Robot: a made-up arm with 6 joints. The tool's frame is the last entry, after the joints. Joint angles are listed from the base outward. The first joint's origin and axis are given. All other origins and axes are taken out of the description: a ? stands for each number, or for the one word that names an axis. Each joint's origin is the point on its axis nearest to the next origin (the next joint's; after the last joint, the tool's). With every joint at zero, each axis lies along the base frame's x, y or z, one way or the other. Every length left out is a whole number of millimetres.
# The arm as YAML. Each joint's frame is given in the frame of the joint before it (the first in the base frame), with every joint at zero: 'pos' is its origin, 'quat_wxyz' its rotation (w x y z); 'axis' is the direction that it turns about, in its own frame. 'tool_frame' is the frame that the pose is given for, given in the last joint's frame.
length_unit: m
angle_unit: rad
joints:
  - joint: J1
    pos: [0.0, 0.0, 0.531]
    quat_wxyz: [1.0, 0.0, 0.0, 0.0]
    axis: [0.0, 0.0, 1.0]
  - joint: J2
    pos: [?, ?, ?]
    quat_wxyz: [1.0, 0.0, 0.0, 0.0]
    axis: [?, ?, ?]
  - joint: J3
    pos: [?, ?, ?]
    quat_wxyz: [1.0, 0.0, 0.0, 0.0]
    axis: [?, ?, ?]
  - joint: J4
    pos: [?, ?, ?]
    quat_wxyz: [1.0, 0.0, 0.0, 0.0]
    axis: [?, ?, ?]
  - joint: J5
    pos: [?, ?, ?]
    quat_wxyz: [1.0, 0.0, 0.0, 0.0]
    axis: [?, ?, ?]
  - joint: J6
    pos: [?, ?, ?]
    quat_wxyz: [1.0, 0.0, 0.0, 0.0]
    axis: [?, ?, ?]
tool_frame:
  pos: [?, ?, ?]
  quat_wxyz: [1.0, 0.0, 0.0, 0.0]
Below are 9 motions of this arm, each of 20 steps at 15 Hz.
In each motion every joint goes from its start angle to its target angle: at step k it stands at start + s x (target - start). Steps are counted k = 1, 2, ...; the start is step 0. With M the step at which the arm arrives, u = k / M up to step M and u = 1 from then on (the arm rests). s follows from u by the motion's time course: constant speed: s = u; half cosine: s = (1 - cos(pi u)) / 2; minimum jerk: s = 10 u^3 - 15 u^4 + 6 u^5.
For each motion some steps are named. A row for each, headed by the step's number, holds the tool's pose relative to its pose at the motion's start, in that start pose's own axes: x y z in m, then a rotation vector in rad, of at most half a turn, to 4 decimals.
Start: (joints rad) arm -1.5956 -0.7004 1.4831 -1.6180 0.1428 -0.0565
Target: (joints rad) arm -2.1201 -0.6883 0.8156 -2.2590 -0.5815 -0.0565
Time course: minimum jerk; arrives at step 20
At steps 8, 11, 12, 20:
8: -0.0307 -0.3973 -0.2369 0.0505 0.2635 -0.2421
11: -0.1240 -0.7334 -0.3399 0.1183 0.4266 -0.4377
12: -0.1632 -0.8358 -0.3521 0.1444 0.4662 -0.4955
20: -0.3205 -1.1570 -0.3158 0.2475 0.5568 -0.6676

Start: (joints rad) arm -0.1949 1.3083 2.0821 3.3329 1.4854 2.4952
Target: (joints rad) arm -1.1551 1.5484 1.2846 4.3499 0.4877 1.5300
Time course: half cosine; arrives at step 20
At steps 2, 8, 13, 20:
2: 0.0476 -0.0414 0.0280 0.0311 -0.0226 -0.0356
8: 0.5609 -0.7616 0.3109 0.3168 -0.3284 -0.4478
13: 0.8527 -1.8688 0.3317 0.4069 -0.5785 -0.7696
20: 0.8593 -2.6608 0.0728 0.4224 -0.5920 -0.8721

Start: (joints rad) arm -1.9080 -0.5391 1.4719 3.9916 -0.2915 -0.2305
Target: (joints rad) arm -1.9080 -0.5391 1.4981 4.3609 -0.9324 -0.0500
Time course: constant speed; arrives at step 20
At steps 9, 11, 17, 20:
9: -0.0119 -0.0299 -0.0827 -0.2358 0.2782 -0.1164
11: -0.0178 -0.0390 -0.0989 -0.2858 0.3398 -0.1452
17: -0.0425 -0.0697 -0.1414 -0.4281 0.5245 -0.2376
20: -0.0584 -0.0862 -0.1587 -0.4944 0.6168 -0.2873

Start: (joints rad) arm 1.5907 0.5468 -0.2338 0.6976 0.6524 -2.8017
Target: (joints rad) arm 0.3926 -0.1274 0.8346 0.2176 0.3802 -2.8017
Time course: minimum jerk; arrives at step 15
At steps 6, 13, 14, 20:
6: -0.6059 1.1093 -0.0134 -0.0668 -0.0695 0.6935
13: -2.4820 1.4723 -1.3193 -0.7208 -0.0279 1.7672
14: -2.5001 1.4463 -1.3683 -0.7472 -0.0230 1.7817
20: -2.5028 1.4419 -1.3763 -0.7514 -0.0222 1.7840

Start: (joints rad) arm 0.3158 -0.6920 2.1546 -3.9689 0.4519 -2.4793
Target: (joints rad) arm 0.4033 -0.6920 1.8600 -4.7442 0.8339 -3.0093
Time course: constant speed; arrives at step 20
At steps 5, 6, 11, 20:
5: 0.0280 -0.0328 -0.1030 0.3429 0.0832 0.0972
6: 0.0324 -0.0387 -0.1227 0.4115 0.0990 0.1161
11: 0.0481 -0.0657 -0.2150 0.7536 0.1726 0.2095
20: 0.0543 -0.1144 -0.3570 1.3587 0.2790 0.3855

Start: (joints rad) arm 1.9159 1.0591 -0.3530 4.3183 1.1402 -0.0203
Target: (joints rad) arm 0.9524 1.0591 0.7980 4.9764 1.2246 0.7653
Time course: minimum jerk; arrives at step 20
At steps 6, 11, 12, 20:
6: 0.1216 0.3314 0.1289 0.0633 0.0101 0.0370
11: 0.6431 0.9265 0.9143 0.2327 -0.2124 0.1040
12: 0.7635 0.9674 1.1405 0.2594 -0.2987 0.0973
20: 1.1126 0.8360 2.0147 0.3102 -0.6787 -0.0212

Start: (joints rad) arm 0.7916 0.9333 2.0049 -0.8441 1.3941 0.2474
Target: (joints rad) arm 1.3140 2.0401 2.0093 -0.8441 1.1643 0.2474
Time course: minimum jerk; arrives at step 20
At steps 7, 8, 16, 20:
7: -0.5766 -0.2881 -0.1168 -0.1223 0.3027 -0.0547
8: -0.7953 -0.3724 -0.1135 -0.1603 0.4119 -0.0694
16: -2.3613 -0.7514 0.6673 -0.3818 1.2746 -0.0896
20: -2.4715 -0.7700 0.7990 -0.3977 1.3560 -0.0817

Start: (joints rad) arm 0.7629 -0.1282 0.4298 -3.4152 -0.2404 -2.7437
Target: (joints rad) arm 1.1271 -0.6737 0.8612 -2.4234 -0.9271 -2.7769
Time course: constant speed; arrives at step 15
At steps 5, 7, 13, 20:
5: -0.2545 -0.0084 0.6989 -0.1784 -0.5791 -0.0166
7: -0.4199 -0.0510 0.9445 -0.2412 -0.8104 -0.0481
13: -1.0622 -0.3063 1.4771 -0.4384 -1.4641 -0.2295
20: -1.3014 -0.4254 1.5734 -0.5178 -1.6574 -0.3182

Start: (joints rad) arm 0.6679 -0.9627 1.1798 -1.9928 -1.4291 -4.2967
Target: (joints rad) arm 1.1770 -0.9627 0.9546 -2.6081 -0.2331 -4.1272
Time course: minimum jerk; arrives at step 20
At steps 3, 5, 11, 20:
3: -0.0227 -0.0176 0.0013 0.0022 -0.0081 -0.0484
5: -0.0919 -0.0666 0.0033 0.0129 -0.0297 -0.1880
11: -0.6164 -0.2637 -0.0704 0.2418 -0.1011 -1.0372
20: -1.0483 -0.2257 -0.2527 0.6684 -0.0761 -1.6172

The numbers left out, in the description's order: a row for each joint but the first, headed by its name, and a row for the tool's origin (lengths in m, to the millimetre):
J2: xyz 0.198 0.0 0.0, axis 0.0 1.0 0.0
J3: xyz 0.0 0.0 1.004, axis 0.0 -1.0 0.0
J4: xyz 1.37 0.0 0.251, axis -1.0 0.0 0.0
J5: xyz 0.0 0.0 0.0, axis 0.0 -1.0 0.0
J6: xyz 0.268 0.0 0.0, axis -1.0 0.0 0.0
tool: xyz 0.0 0.0 0.0

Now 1 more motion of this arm.
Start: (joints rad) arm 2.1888 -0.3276 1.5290 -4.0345 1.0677 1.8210
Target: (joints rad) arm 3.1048 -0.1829 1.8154 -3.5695 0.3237 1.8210
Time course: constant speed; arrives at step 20
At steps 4, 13, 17, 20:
4: -0.1043 0.0764 0.0961 0.0572 0.0074 0.2165
13: -0.3358 0.1541 0.3845 0.2420 -0.0320 0.6890
17: -0.4255 0.1385 0.5352 0.3459 -0.0783 0.8859
20: -0.4831 0.1050 0.6521 0.4310 -0.1259 1.0256

